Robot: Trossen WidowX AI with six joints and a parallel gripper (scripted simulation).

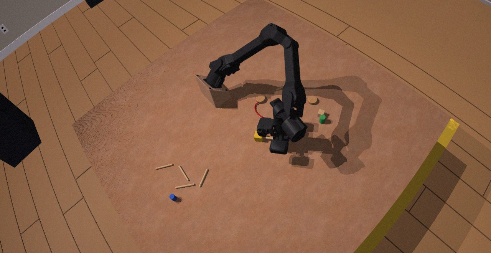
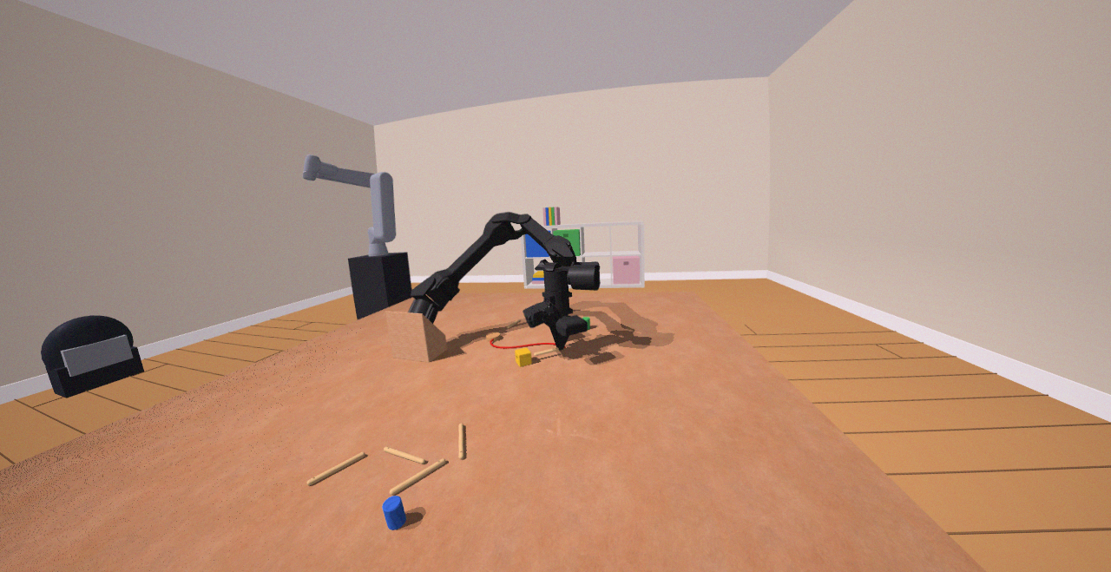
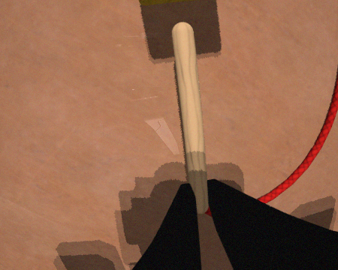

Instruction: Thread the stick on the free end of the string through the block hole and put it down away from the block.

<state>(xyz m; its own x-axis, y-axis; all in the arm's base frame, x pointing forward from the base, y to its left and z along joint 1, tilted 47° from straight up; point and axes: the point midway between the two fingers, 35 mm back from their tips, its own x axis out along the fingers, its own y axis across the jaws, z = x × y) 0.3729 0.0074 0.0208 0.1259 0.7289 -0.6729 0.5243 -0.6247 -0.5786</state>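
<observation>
Right now my gripper tip is 80 mm past the yellow cube and 50 mm to the left of it. The rest, counted from my gripper tip: blue cylinder: 450 mm to the right, 140 mm behind; then green cylinder: 170 mm to the left, 60 mm ahead; then small wooden cube: 190 mm to the left, 40 mm ahead.
</observation>
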